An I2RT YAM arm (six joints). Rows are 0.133 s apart.
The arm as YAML. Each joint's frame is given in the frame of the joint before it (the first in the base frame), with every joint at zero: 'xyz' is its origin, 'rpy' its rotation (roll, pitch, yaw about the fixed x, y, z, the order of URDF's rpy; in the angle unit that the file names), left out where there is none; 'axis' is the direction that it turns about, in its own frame. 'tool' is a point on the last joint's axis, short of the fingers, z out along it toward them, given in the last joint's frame.
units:
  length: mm
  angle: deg
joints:
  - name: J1
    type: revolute
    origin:
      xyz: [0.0, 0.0, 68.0]
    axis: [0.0, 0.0, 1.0]
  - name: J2
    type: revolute
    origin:
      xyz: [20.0, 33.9, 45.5]
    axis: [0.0, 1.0, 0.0]
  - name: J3
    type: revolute
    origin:
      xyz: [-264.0, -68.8, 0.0]
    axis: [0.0, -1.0, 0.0]
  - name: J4
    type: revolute
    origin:
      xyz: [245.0, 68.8, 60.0]
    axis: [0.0, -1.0, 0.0]
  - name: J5
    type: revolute
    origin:
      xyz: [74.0, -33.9, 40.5]
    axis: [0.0, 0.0, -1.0]
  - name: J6
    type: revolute
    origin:
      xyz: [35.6, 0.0, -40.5]
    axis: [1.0, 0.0, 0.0]
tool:
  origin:
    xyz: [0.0, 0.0, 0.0]
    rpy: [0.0, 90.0, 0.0]
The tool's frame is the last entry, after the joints.
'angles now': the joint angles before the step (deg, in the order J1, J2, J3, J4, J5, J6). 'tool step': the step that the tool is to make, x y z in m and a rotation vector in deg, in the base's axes. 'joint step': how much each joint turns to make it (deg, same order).
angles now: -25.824, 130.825, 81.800, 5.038, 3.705, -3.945
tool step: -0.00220, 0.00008, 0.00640, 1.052, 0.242, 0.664
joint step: -0.197, -1.116, -0.002, -1.792, -1.203, 0.000
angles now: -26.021, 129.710, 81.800, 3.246, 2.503, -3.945
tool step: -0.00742, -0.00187, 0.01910, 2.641, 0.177, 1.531
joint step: -0.853, -3.191, 0.000, -4.525, -3.301, -0.088
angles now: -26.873, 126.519, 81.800, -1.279, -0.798, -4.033
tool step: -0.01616, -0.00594, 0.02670, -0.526, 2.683, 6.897
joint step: -1.945, -4.634, -0.001, -7.190, -4.743, -7.671
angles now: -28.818, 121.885, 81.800, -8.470, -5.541, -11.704
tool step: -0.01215, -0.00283, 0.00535, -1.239, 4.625, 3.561
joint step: -1.094, -1.617, -0.022, -5.596, -0.372, -5.749
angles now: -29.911, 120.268, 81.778, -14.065, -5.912, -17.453
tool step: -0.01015, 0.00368, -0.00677, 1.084, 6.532, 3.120
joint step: -0.241, -0.066, -0.023, -6.665, 0.043, -4.110
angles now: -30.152, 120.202, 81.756, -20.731, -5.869, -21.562
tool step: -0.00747, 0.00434, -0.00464, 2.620, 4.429, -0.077
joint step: 0.000, -0.001, 0.000, -5.137, 0.001, 0.088
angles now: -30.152, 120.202, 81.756, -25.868, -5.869, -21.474
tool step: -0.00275, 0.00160, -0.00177, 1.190, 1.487, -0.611
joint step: 0.000, 0.022, -0.045, -1.748, 0.000, 0.677
